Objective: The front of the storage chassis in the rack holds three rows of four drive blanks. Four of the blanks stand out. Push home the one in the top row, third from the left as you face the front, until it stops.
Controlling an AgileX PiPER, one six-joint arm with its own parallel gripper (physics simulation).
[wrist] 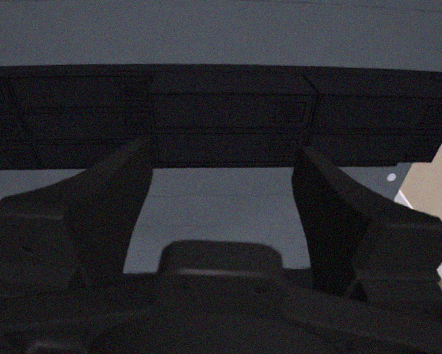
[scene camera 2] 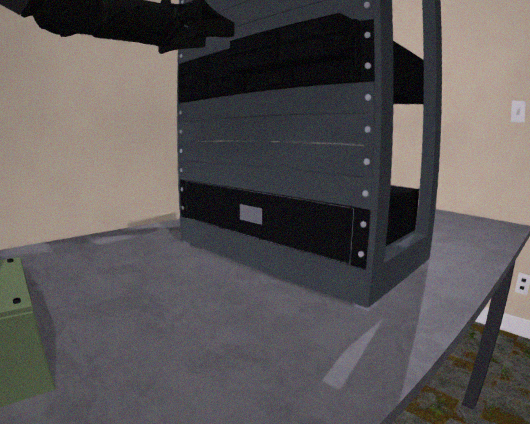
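The storage chassis (scene camera 2: pixel 280 75) (wrist: pixel 75 70) is a dark band across the rack. In the wrist view, the top-row blank third from the left (wrist: pixel 220 111) shows a top face above its front and stands out. The top-row blank to its right (wrist: pixel 370 112) also appears to stand out. Scene camera 2 is too dark there to tell single blanks apart. My gripper (scene camera 2: pixel 231 29) (wrist: pixel 223 160) is open and holds nothing. Its fingertips are at the two sides of the third column, over the lower rows in the wrist view. Contact cannot be told.
The grey rack (scene camera 2: pixel 382 150) stands on a grey table (scene camera 2: pixel 200 325). Grey filler panels (scene camera 2: pixel 275 105) (wrist: pixel 220 200) lie above and below the chassis. A black unit (scene camera 2: pixel 300 230) with a light label sits low in the rack. A green box (scene camera 2: pixel 25 350) stands at the left front.
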